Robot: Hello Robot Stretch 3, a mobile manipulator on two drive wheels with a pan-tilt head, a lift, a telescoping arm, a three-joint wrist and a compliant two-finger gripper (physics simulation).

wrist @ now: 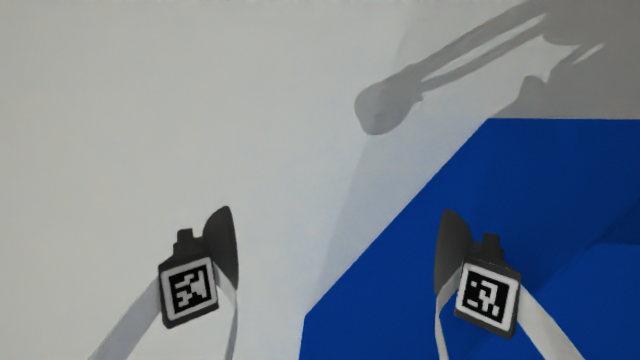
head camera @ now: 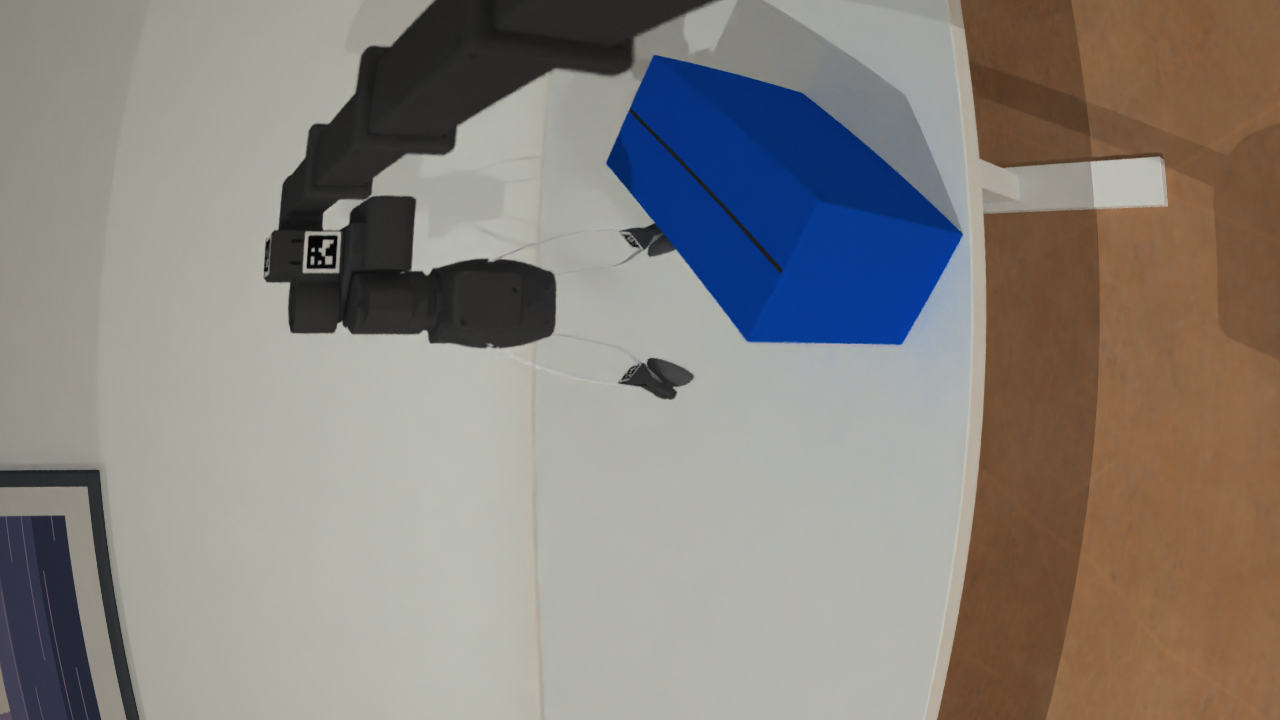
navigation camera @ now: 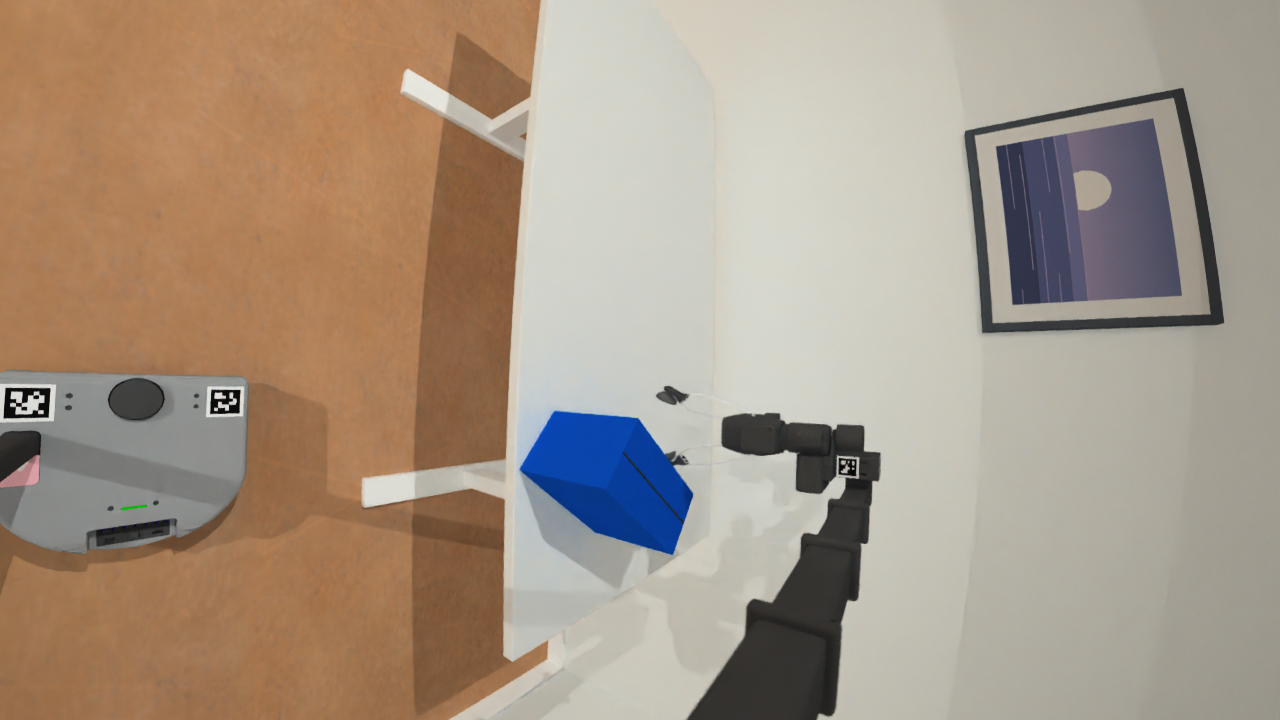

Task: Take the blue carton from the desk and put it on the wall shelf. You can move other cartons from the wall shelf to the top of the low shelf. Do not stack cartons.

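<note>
The blue carton (head camera: 805, 259) (navigation camera: 581, 456) (wrist: 565, 190) stands turned at an angle on the white desk (head camera: 760, 555) (navigation camera: 617, 232), close to its front edge. A thin dark line runs along its top. My gripper (head camera: 664, 308) (navigation camera: 673, 426) (wrist: 334, 235) is open, with nothing between its widely parted fingertips. It is on the wall side of the carton. One fingertip is beside the carton and partly hidden by it in the head view; the other is out to the side over the desk. In the wrist view the right finger overlaps the carton. The wall shelf and the low shelf do not show.
My telescoping arm (head camera: 501, 71) (navigation camera: 787, 626) reaches along the wall past the carton. My grey base (navigation camera: 192, 447) is on the brown floor. Desk legs (head camera: 1074, 183) (navigation camera: 429, 483) stick out under the front edge. A framed picture (head camera: 35, 617) (navigation camera: 1127, 214) hangs on the wall.
</note>
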